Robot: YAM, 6 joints.
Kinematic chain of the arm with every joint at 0, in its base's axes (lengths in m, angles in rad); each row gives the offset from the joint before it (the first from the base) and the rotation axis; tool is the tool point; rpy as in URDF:
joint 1: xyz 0 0 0.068 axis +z
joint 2: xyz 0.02 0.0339 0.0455 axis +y
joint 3: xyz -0.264 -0.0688 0 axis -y
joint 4: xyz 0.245 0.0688 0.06 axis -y
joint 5: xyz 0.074 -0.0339 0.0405 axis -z
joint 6: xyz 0.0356 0 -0.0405 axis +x
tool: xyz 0 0 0 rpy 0 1.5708 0
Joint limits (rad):
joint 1: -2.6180..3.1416
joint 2: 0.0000..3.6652
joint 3: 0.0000..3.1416
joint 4: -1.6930..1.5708
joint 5: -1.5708..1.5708
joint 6: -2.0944..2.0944
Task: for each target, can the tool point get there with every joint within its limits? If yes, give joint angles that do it. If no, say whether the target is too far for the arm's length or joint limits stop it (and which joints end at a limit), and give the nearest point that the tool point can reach.
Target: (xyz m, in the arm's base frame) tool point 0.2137 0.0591 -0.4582
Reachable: no: joint limits stop it (at a limit: joint 2) | nearest point 0.2183 0.0604 -0.3797 | short by 0.079 m
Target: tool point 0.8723 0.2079 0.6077
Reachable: no: too far | nearest point 0.5498 0.1310 0.4208 | short by 0.381 m
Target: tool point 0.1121 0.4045 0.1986
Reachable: yes | joints 1.2393 1.9290 1.2989 -0.1057 -0.8059 -0.1753
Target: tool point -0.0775 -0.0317 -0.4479
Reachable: no: joint limits stop it (at a limit: joint 1, joint 2) | nearest point -0.1041 -0.0566 -0.3560 | short by 0.099 m
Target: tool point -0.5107 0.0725 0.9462
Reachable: no: too far | nearest point -0.3368 0.0478 0.6512 | short by 0.343 m
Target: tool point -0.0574 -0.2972 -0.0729
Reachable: yes | joints -1.8314 2.4858 0.8856 0.2248 -0.6341 0.2124
